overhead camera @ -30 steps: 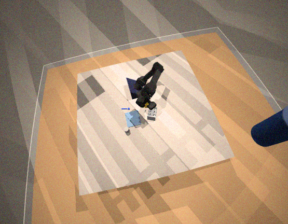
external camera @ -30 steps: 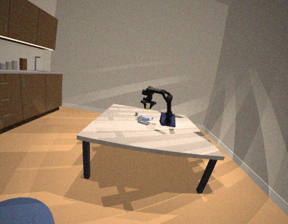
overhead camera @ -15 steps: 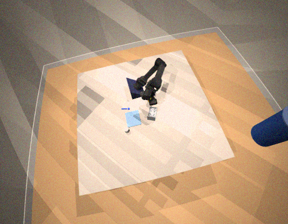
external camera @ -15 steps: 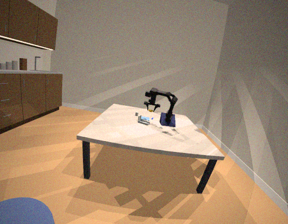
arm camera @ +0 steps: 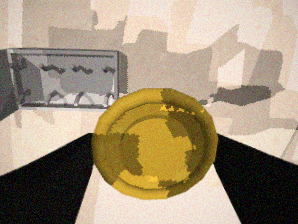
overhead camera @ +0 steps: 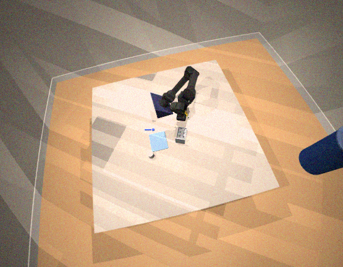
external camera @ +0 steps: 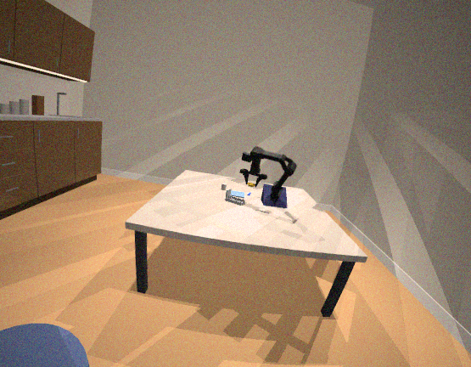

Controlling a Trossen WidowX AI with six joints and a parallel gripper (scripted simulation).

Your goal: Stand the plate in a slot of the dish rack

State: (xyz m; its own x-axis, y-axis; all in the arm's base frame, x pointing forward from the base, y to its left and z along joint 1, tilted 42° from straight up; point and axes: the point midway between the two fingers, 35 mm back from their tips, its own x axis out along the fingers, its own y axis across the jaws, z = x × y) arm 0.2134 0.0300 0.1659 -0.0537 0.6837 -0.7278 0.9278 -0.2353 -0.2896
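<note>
My gripper tip is now 130 mm above the grey dish rack, 90 mm short of it and 40 mm to the left of it. From my gripper tip the other things lie so: blue utensil (270 mm to the right, 150 mm below, 20 mm behind); then white cup (300 mm to the right, 200 mm ahead, 120 mm below); then plate (10 mm above).
</note>
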